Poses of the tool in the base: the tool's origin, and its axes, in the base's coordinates. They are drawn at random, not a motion.
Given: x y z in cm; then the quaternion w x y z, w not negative.
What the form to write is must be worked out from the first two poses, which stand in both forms.
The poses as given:
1: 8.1, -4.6, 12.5, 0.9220, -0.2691, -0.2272, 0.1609
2: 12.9, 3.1, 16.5, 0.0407, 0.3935, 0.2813, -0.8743
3: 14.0, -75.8, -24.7, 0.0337, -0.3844, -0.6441, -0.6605
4: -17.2, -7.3, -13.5, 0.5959, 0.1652, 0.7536, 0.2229
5: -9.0, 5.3, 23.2, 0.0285, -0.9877, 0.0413, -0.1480
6: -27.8, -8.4, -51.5, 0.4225, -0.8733, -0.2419, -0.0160
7: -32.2, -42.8, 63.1, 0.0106, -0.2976, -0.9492, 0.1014
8: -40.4, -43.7, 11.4, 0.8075, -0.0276, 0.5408, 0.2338
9: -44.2, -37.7, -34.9, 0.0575, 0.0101, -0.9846, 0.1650
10: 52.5, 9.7, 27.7, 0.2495, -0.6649, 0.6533, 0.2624
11: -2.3, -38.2, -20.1, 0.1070, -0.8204, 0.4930, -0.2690
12: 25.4, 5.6, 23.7, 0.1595, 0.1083, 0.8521, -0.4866
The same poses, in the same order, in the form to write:
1:
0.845, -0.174, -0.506, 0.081
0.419, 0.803, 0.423, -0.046
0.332, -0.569, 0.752, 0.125
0, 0, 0, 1

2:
-0.687, 0.293, -0.665, 0.129
0.150, -0.838, -0.524, 0.031
-0.711, -0.460, 0.532, 0.165
0, 0, 0, 1

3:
-0.702, 0.540, 0.464, 0.140
0.451, -0.168, 0.877, -0.758
0.551, 0.825, -0.125, -0.247
0, 0, 0, 1

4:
-0.235, -0.017, 0.972, -0.172
0.515, 0.846, 0.139, -0.073
-0.825, 0.533, -0.190, -0.135
0, 0, 0, 1

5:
0.953, -0.073, 0.295, -0.090
-0.090, -0.995, 0.044, 0.053
0.290, -0.069, -0.955, 0.232
0, 0, 0, 1

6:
0.882, 0.436, -0.176, -0.278
0.409, -0.526, 0.746, -0.084
0.232, -0.730, -0.642, -0.515
0, 0, 0, 1

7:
-0.823, 0.563, -0.080, -0.322
0.567, 0.802, -0.186, -0.428
-0.040, -0.199, -0.979, 0.631
0, 0, 0, 1

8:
0.306, -0.407, 0.861, -0.404
0.348, 0.889, 0.297, -0.437
-0.886, 0.208, 0.414, 0.114
0, 0, 0, 1

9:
-0.993, -0.039, -0.110, -0.442
-0.001, 0.945, -0.326, -0.377
0.117, -0.324, -0.939, -0.349
0, 0, 0, 1

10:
0.009, -1.000, -0.023, 0.525
-0.738, -0.022, 0.675, 0.097
-0.675, 0.011, -0.738, 0.277
0, 0, 0, 1

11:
0.369, -0.751, 0.547, -0.023
-0.867, -0.491, -0.090, -0.382
0.336, -0.441, -0.832, -0.201
0, 0, 0, 1

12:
-0.926, 0.340, 0.166, 0.254
0.029, 0.503, -0.864, 0.056
-0.377, -0.795, -0.476, 0.237
0, 0, 0, 1

